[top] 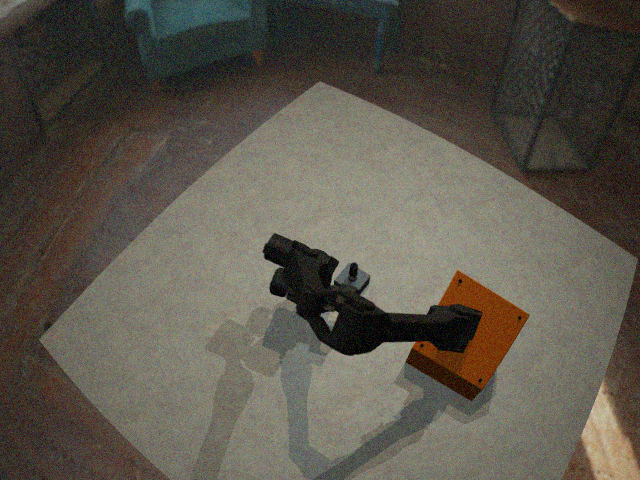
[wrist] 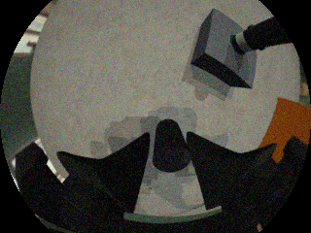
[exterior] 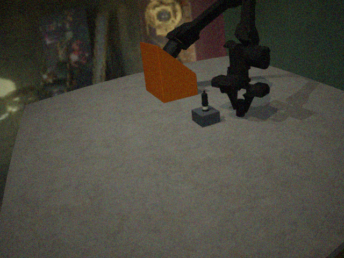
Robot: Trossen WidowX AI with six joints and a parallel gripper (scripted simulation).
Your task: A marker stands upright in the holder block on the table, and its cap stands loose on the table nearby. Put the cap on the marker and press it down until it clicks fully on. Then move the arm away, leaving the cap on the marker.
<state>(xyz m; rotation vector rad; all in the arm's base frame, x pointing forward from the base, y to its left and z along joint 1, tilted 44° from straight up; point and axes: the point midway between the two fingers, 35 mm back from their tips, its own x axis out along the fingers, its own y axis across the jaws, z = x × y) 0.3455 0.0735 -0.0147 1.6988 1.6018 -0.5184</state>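
The dark cap lies 1 cm above my gripper tip. Round my gripper tip: grey holder block: 11 cm to the right, 5 cm behind.
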